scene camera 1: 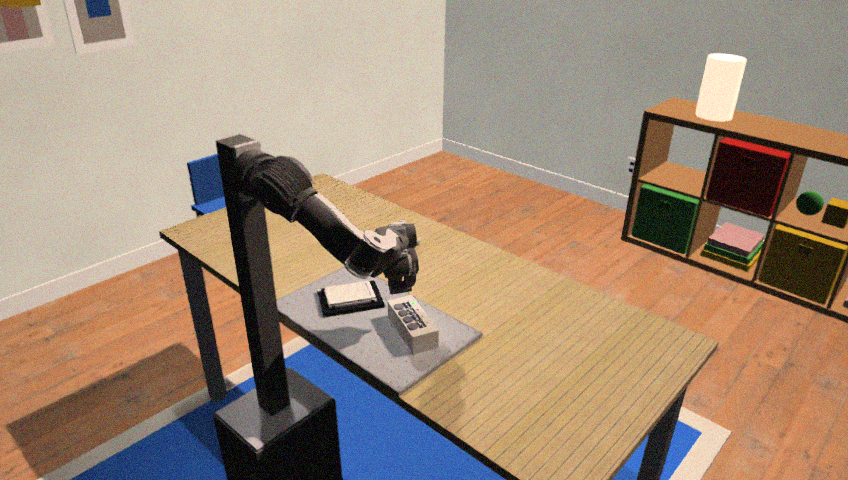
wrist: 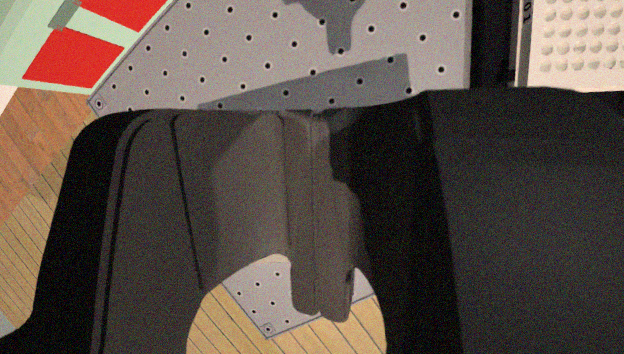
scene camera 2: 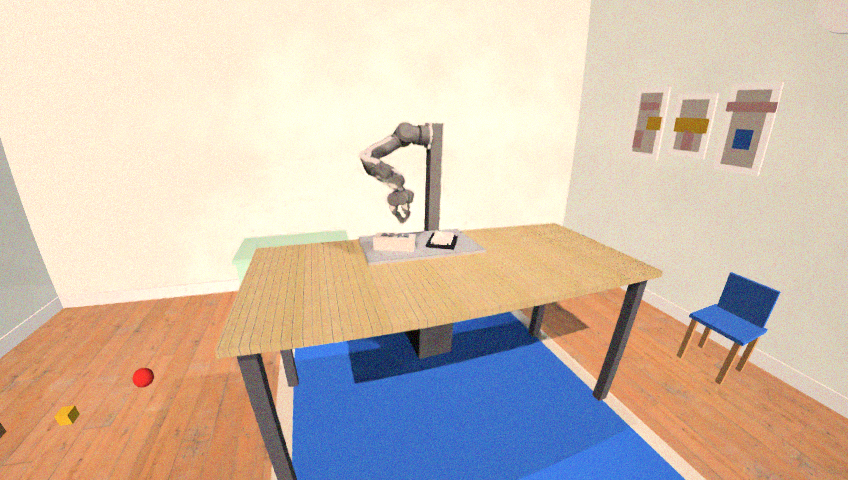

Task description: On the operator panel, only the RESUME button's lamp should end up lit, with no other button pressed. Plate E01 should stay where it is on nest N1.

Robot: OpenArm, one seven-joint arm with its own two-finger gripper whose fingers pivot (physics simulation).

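The operator panel [scene camera 1: 423,342] [scene camera 2: 394,243] is a pale box with dark round buttons on top. One green lamp [scene camera 1: 412,303] is lit near its far end in scene camera 1; the label beside it is too small to read, and no other lit lamp can be made out. My gripper [scene camera 1: 400,290] [scene camera 2: 402,220] [wrist: 329,211] is shut with nothing between its fingers. It hangs above the panel, apart from it. The panel does not show in the wrist view. Plate E01 [scene camera 1: 351,293] [scene camera 2: 443,237] [wrist: 580,47] is white and lies flat on black nest N1 [scene camera 1: 351,310] [wrist: 487,45].
The panel and nest stand on a grey perforated board [scene camera 1: 410,374] [scene camera 2: 380,258] [wrist: 225,40] on the wooden table [scene camera 1: 565,356] [scene camera 2: 464,297]. The arm's dark post [scene camera 1: 252,297] [scene camera 2: 435,178] rises beside the table. The nest stands beside the panel, near the gripper.
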